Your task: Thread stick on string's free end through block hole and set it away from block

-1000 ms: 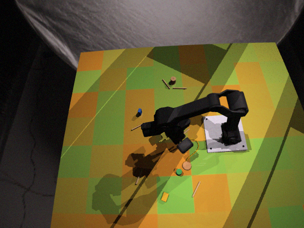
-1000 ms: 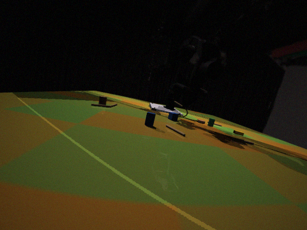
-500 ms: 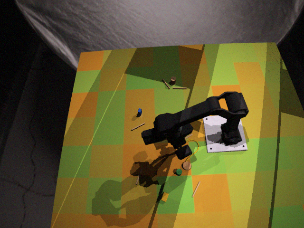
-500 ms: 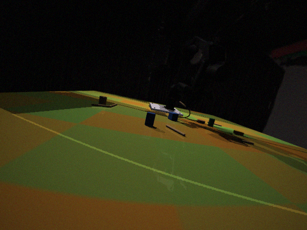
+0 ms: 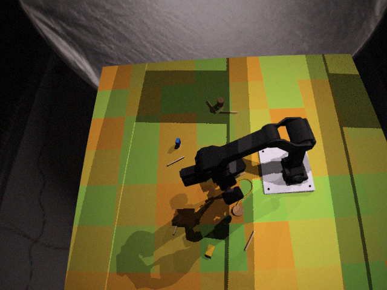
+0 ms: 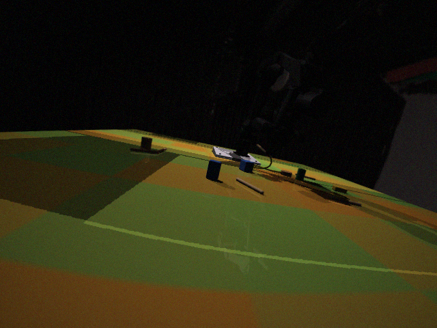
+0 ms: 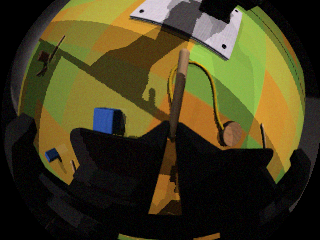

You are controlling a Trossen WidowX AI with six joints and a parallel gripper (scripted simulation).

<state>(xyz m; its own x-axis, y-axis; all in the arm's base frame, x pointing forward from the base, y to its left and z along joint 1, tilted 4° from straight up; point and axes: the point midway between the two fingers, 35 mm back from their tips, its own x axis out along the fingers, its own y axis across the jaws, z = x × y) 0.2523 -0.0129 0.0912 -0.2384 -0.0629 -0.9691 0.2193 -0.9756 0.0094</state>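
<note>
Right now my gripper tip is 17 cm short of the loose stick, 14 cm to the left of it and 6 cm above it. The rest, counted from my gripper tip: round wooden button (1 cm behind, 10 cm to the left, 5 cm below); thin wooden stick (1 cm behind, 1 cm above); green cylinder (3 cm ahead, 13 cm to the left, 4 cm below).
</note>
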